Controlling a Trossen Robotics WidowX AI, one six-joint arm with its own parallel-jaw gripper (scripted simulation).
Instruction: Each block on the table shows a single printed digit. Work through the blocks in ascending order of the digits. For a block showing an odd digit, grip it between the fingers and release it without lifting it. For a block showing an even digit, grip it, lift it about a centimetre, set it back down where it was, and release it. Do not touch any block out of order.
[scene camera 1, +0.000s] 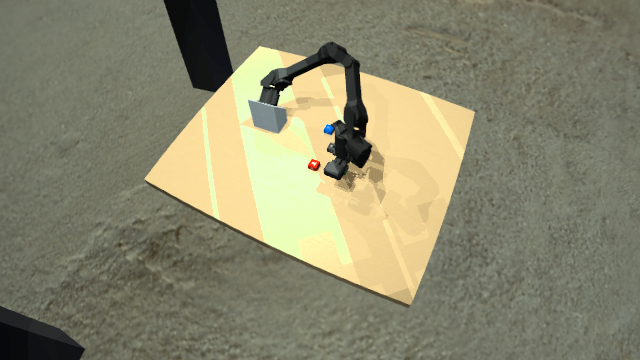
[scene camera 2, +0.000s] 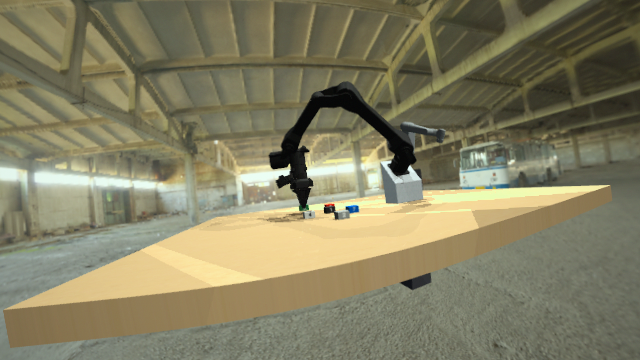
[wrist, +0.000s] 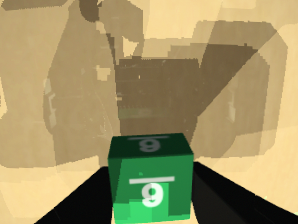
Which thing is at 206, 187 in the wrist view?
The gripper.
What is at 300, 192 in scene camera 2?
The gripper.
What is the gripper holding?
A green block.
